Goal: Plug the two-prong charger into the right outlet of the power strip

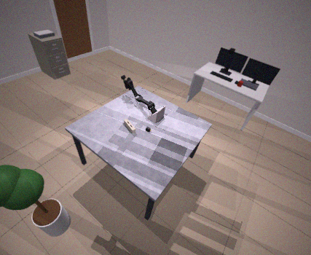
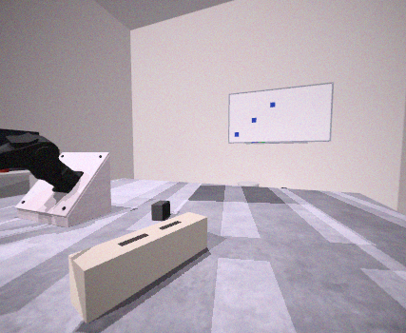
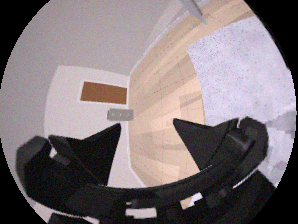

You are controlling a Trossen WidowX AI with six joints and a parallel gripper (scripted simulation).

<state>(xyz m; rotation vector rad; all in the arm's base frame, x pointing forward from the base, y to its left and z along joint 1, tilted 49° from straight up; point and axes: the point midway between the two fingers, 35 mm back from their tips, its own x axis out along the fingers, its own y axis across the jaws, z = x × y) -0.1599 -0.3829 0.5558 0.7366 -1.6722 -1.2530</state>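
The two-prong charger is 400 mm ahead of my gripper tip, 790 mm to the left of it and 140 mm below it.
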